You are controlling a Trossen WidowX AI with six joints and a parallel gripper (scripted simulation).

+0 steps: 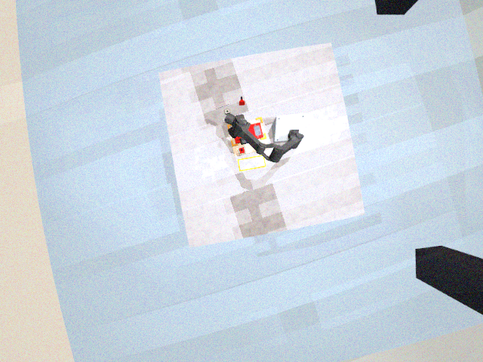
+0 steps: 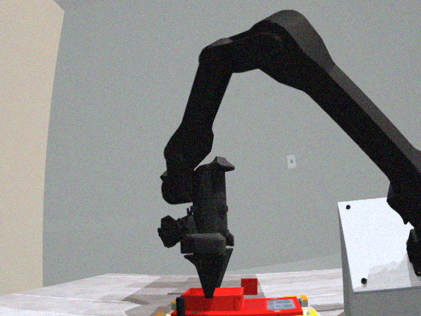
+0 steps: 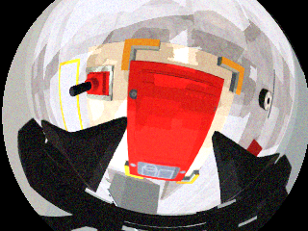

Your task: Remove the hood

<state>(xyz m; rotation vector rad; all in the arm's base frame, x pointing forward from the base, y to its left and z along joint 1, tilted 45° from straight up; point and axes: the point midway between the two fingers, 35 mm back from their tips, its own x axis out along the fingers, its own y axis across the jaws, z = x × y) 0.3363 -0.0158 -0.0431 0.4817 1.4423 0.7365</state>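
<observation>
My gripper tip is now 10 mm above the hood. From my gripper tip the other things lie so: wheel part (90 mm ahead, 170 mm to the right, 40 mm below).
</observation>
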